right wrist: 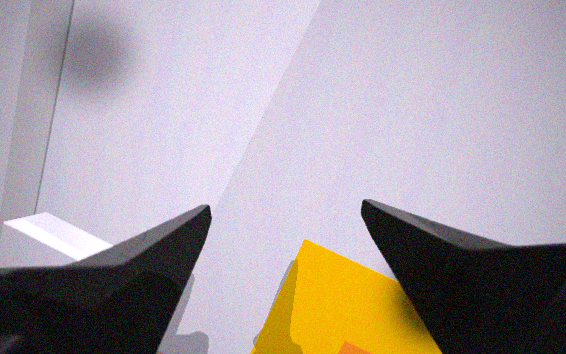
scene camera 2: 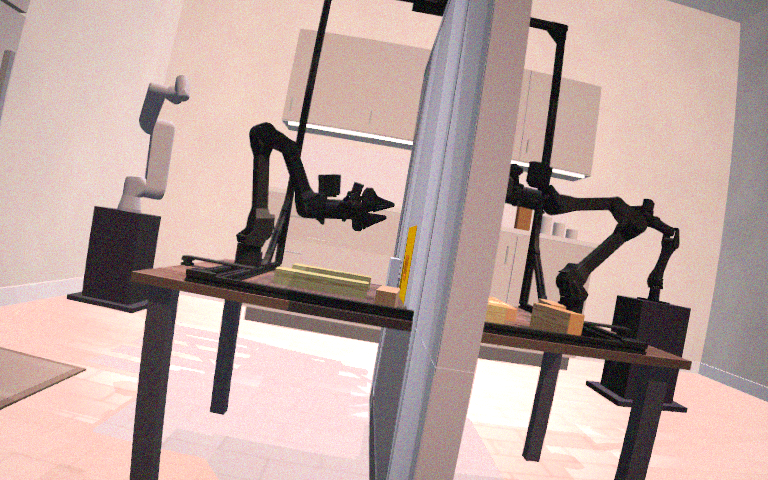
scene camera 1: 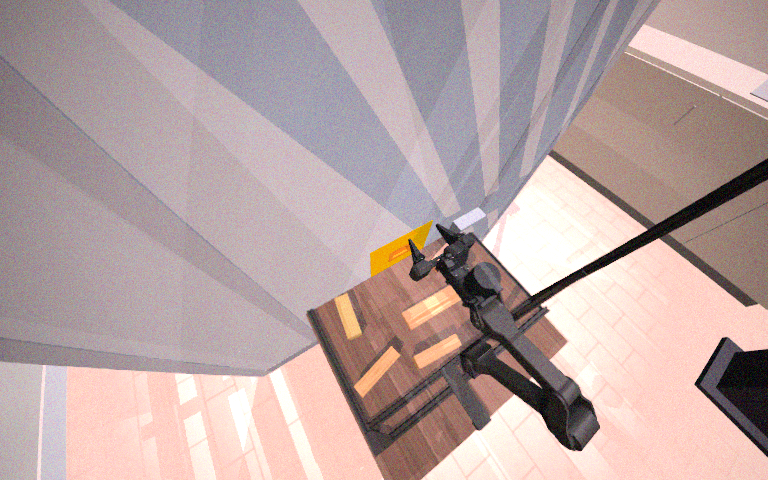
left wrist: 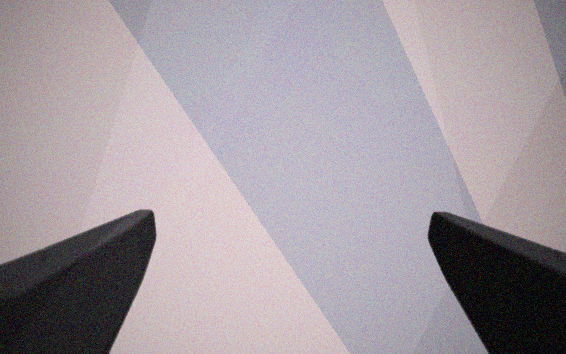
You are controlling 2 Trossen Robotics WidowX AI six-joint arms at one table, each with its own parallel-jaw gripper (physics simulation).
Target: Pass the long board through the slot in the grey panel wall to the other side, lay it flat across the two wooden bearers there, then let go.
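Frame: origin at the left arm's base, x left, y back, z up, level; millimetres.
Seen in the pictures: left gripper, fingertip midpoint: (scene camera 1: 422, 231) (left wrist: 295, 224); right gripper, fingertip midpoint: (right wrist: 287, 208) (scene camera 2: 390, 211); left arm's base, link origin: (scene camera 1: 469, 363); right arm's base, link origin: (scene camera 2: 246, 266).
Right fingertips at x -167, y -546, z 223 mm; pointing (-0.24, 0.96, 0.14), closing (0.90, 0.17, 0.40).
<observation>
Offsets run from my right fingertips to a thing's top centre. "spot": to the spot under its first point. Level surfaces: height alone.
The grey panel wall (scene camera 1: 254, 141) (scene camera 2: 453, 169) (left wrist: 300, 125) (right wrist: 400, 125) divides the table. A yellow plate (scene camera 1: 380, 263) (scene camera 2: 408, 249) (right wrist: 345, 295) surrounds the orange-edged slot {spot: dx +157, dy +109, dz -174 mm} (scene camera 1: 398, 253). My right gripper (scene camera 2: 390, 210) (right wrist: 287, 208) is open and empty, above the table and level with the wall, higher than the plate. My left gripper (scene camera 1: 424, 233) (left wrist: 295, 224) is open and empty, facing the wall; the wall hides its fingers in scene camera 2. Two long greenish-yellow pieces {dx +256, dy -150, dz -204 mm} (scene camera 2: 320, 278) lie on the right arm's side. I cannot tell which is the long board.
On the left arm's side lie wooden pieces {dx +430, dy +207, dz -192 mm} (scene camera 1: 348, 315) {dx +107, dy +336, dz -210 mm} (scene camera 1: 431, 306) {dx +431, dy +405, dz -179 mm} (scene camera 1: 377, 370) {dx +240, dy +459, dz -179 mm} (scene camera 1: 437, 350); I cannot tell which are bearers. A small block {dx +400, dy +15, dz -198 mm} (scene camera 2: 387, 295) sits near the wall's left side. White blocks (scene camera 1: 469, 218) (scene camera 2: 394, 271) (right wrist: 50, 250) stand against the wall. Black rails edge the table {dz -244 mm} (scene camera 2: 148, 275).
</observation>
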